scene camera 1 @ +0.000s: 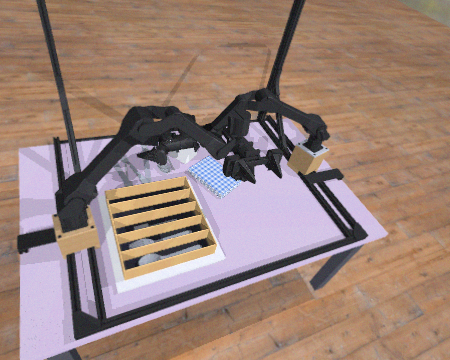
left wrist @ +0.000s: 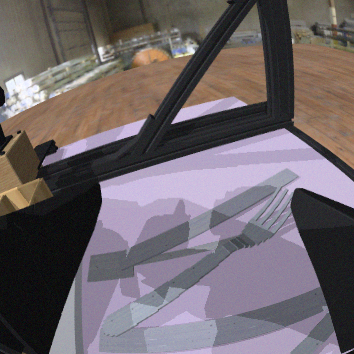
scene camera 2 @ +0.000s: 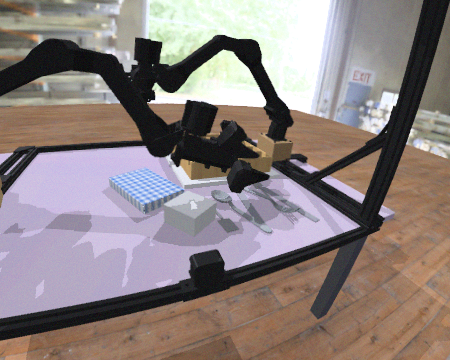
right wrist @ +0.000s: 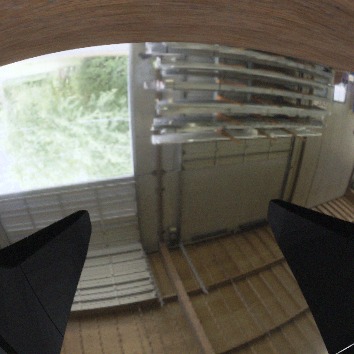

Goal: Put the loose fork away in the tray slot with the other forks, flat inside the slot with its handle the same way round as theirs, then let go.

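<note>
The loose fork (left wrist: 235, 244) (scene camera 2: 280, 201) lies on the table among other cutlery; in the left wrist view its tines point upper right and its handle lower left. My left gripper (left wrist: 200, 195) (scene camera 1: 150, 157) is open and empty above the fork, which shows between and below its fingers. My right gripper (scene camera 1: 266, 177) (right wrist: 180, 215) is open and empty, raised to the right of the blue checked cloth in scene camera 1. The wooden tray (scene camera 1: 170, 262) (scene camera 2: 200, 171) has parallel slots; spoon-like pieces lie in its two nearest slots in scene camera 1. The forks inside cannot be made out clearly.
A spoon (scene camera 2: 242, 212) and flat grey pieces (left wrist: 210, 220) lie close around the fork. A pale grey block (scene camera 2: 190, 215) and a blue checked cloth (scene camera 1: 212, 175) (scene camera 2: 145, 187) are beside the cutlery. A black frame (scene camera 1: 215, 285) edges the table. The arms cross above it.
</note>
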